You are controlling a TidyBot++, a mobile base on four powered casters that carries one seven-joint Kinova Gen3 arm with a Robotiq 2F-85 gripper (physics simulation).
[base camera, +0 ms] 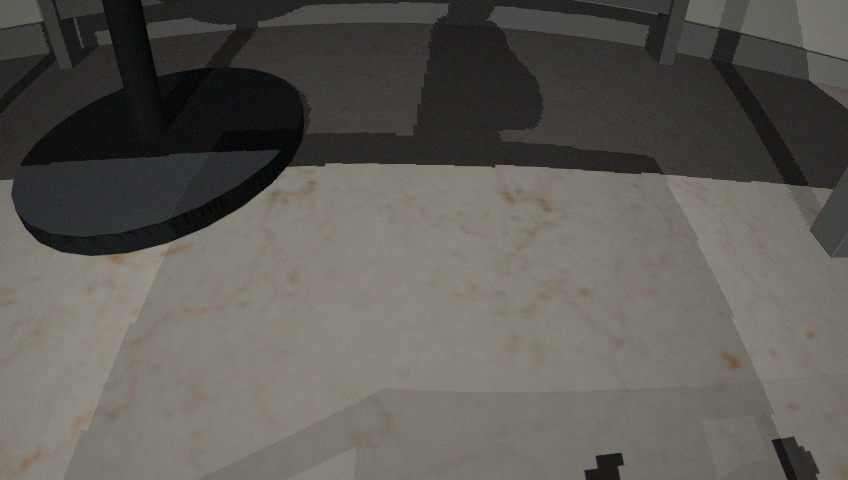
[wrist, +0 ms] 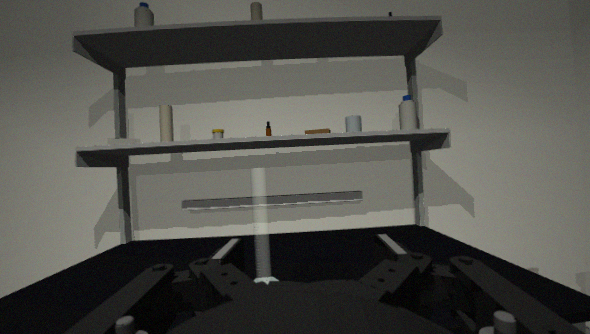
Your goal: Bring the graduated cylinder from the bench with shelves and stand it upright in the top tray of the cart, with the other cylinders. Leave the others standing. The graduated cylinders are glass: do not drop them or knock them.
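Frame: origin at the arm's base, x ahead, y left, z up, level; millimetres.
Where they show: gripper, fingertip midpoint: (wrist: 308, 251).
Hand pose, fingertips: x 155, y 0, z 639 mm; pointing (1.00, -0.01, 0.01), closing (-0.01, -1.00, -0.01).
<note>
Each offset is from my fingertips to the top centre of the thing. "pt": to the spot under its first point. Level surfaces: height alone.
The clear graduated cylinder @(dy +133, dx +494, dz +61 mm) (wrist: 261, 225) stands upright on the black bench top @(dz -273 mm) (wrist: 165, 255) in the wrist view. The lower edge of its pale foot is hidden behind the gripper body. My gripper (wrist: 308, 251) is open, with no object between its fingers. The cylinder appears between the two fingertips in the picture, closer to the left one, and stands apart from the gripper, farther in over the bench. The cart, its top tray and the other cylinders do not show in these views.
Two shelves (wrist: 260, 45) (wrist: 290, 142) above the bench hold bottles and jars. A grey rail (wrist: 320, 198) runs along the wall. In the base view a round black stool base (base camera: 119, 202) stands at left, and a bench leg @(pt dy -567, dx +375, dz -1005 mm) (base camera: 833, 231) at right.
</note>
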